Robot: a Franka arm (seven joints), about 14 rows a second.
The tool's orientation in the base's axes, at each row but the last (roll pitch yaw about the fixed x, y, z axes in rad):
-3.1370, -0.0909, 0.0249
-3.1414, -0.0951, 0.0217
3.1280, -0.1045, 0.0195
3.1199, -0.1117, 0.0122
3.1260, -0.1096, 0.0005
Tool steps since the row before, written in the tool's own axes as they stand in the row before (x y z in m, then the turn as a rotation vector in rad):
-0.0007, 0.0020, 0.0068, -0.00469, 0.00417, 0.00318
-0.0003, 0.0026, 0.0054, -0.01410, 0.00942, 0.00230
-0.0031, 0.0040, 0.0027, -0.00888, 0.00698, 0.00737
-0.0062, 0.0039, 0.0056, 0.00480, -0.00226, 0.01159
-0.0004, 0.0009, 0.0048, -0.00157, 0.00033, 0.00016
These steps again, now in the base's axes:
0.0000, -0.0020, -0.0068, -0.00428, -0.00426, -0.00361
0.0003, -0.0026, -0.0054, -0.01361, -0.00972, -0.00363
-0.0027, -0.0041, -0.0030, -0.00793, -0.00724, -0.00816
-0.0055, -0.0041, -0.0062, 0.00604, 0.00208, -0.01103
0.0001, -0.0010, -0.0048, -0.00154, -0.00033, -0.00033

